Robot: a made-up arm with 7 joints. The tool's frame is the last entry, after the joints.
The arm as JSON. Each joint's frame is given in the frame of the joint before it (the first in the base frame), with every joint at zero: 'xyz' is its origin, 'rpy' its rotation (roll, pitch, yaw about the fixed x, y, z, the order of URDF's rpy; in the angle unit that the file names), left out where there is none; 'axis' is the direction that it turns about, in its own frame. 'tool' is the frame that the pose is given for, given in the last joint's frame.
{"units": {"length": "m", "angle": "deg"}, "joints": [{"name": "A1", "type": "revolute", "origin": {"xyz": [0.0, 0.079, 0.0], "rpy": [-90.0, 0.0, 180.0]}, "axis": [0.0, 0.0, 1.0]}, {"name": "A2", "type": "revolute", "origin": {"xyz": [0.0, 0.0, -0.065], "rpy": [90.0, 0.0, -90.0]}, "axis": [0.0, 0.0, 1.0]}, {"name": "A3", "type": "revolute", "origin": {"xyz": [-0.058, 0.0, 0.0], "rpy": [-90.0, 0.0, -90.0]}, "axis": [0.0, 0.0, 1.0]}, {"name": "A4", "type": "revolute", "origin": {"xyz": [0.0, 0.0, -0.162], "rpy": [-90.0, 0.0, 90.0]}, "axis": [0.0, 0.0, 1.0]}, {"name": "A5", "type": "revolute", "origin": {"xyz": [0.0, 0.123, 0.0], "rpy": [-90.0, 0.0, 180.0]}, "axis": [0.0, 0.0, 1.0]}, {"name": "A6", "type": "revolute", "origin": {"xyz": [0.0, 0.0, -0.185], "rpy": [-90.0, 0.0, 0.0]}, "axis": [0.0, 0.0, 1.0]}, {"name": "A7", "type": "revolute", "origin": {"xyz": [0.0, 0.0, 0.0], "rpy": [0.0, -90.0, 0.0]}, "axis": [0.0, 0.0, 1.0]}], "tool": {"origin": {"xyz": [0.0, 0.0, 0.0], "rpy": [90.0, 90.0, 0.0]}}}
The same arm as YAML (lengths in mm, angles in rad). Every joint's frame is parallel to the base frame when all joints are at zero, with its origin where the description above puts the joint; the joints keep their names.
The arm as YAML. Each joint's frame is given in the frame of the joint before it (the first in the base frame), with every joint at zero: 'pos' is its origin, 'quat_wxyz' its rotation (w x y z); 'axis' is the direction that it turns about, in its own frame. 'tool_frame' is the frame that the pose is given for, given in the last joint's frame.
length_unit: mm
angle_unit: rad
joints:
  - joint: A1
    pos: [0.0, 79.0, 0.0]
    quat_wxyz: [1.0, 0.0, 0.0, 0.0]
    axis: [0.0, -1.0, 0.0]
  - joint: A2
    pos: [0.0, 65.0, 0.0]
    quat_wxyz: [1.0, 0.0, 0.0, 0.0]
    axis: [1.0, 0.0, 0.0]
  - joint: A3
    pos: [0.0, 0.0, -58.0]
    quat_wxyz: [1.0, 0.0, 0.0, 0.0]
    axis: [0.0, 0.0, 1.0]
  - joint: A4
    pos: [0.0, 0.0, -162.0]
    quat_wxyz: [1.0, 0.0, 0.0, 0.0]
    axis: [0.0, -1.0, 0.0]
  - joint: A5
    pos: [0.0, 0.0, -123.0]
    quat_wxyz: [1.0, 0.0, 0.0, 0.0]
    axis: [0.0, 0.0, 1.0]
  - joint: A6
    pos: [0.0, 0.0, -185.0]
    quat_wxyz: [1.0, 0.0, 0.0, 0.0]
    axis: [0.0, 1.0, 0.0]
  - joint: A7
    pos: [0.0, 0.0, 0.0]
    quat_wxyz: [1.0, 0.0, 0.0, 0.0]
    axis: [-1.0, 0.0, 0.0]
tool_frame:
  pos: [0.0, 0.0, 0.0]
  quat_wxyz: [1.0, 0.0, 0.0, 0.0]

